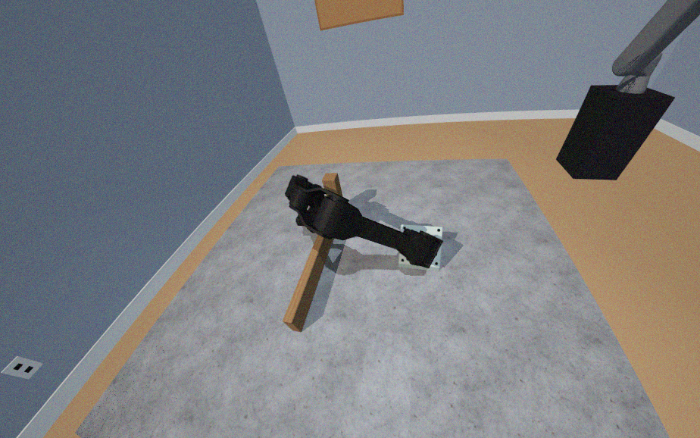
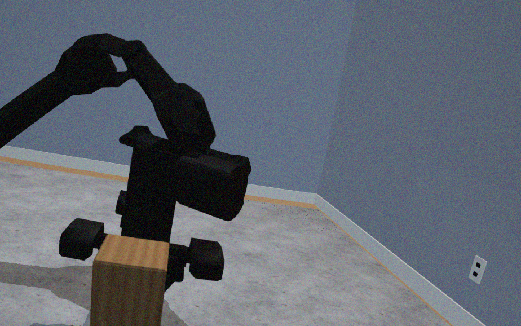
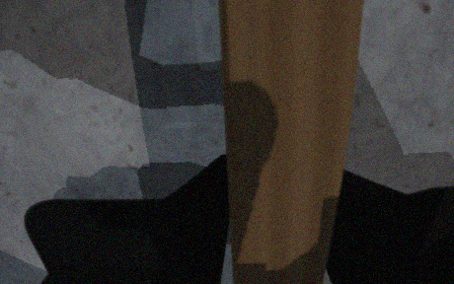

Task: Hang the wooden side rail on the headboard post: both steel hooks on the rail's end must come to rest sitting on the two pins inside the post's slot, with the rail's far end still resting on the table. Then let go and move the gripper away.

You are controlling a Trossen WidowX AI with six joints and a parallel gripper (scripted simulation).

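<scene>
Right now my gripper tip is 15 cm to the left of the wooden headboard post, 6 cm below it and 1 cm short of it.
</scene>
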